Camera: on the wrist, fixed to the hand. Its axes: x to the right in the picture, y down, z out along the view.
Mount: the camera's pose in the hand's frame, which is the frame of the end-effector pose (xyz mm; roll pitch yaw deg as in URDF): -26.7 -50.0 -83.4 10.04 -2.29 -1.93
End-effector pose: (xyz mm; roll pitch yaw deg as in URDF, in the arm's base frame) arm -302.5 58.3 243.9 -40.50 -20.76 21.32
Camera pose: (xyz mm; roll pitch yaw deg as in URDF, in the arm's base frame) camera -282.0 -32.7 205.5 -30.51 -23.75 21.34
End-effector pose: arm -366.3 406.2 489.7 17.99 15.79 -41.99
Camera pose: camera -419.1 424.4 405.8 27.31 14.19 -44.61
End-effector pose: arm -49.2 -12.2 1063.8 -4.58 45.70 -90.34
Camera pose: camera -105.3 63.4 1027.6 3.75 43.24 -92.73
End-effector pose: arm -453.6 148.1 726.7 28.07 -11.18 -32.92
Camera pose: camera -462.4 148.0 626.2 38.65 -12.28 -35.76
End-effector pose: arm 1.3 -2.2 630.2 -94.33 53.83 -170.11
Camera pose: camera -41.5 70.9 684.9 -81.18 52.01 -166.16
